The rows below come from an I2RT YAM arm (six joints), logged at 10 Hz.
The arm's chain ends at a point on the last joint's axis. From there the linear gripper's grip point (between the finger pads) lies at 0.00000 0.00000 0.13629 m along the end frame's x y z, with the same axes.
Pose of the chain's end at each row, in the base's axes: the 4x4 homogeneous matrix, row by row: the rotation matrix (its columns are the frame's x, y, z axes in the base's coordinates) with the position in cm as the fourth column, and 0 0 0 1 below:
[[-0.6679 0.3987 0.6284 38.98], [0.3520 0.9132 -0.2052 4.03], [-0.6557 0.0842 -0.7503 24.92], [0 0 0 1]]
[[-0.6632 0.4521 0.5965 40.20], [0.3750 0.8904 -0.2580 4.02], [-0.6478 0.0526 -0.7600 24.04], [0 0 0 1]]
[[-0.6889 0.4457 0.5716 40.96], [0.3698 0.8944 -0.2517 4.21], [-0.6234 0.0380 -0.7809 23.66], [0 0 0 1]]
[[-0.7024 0.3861 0.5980 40.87], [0.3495 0.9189 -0.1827 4.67], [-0.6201 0.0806 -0.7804 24.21], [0 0 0 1]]
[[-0.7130 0.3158 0.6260 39.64], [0.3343 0.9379 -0.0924 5.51], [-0.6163 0.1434 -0.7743 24.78], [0 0 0 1]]
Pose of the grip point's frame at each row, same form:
[[-0.6679 0.3987 0.6284 47.54], [0.3520 0.9132 -0.2052 1.23], [-0.6557 0.0842 -0.7503 14.69], [0 0 0 1]]
[[-0.6632 0.4521 0.5965 48.33], [0.3750 0.8904 -0.2580 0.50], [-0.6478 0.0526 -0.7600 13.68], [0 0 0 1]]
[[-0.6889 0.4457 0.5716 48.75], [0.3698 0.8944 -0.2517 0.78], [-0.6234 0.0380 -0.7809 13.02], [0 0 0 1]]
[[-0.7024 0.3861 0.5980 49.02], [0.3495 0.9189 -0.1827 2.18], [-0.6201 0.0806 -0.7804 13.57], [0 0 0 1]]
[[-0.7130 0.3158 0.6260 48.17], [0.3343 0.9379 -0.0924 4.25], [-0.6163 0.1434 -0.7743 14.23], [0 0 0 1]]

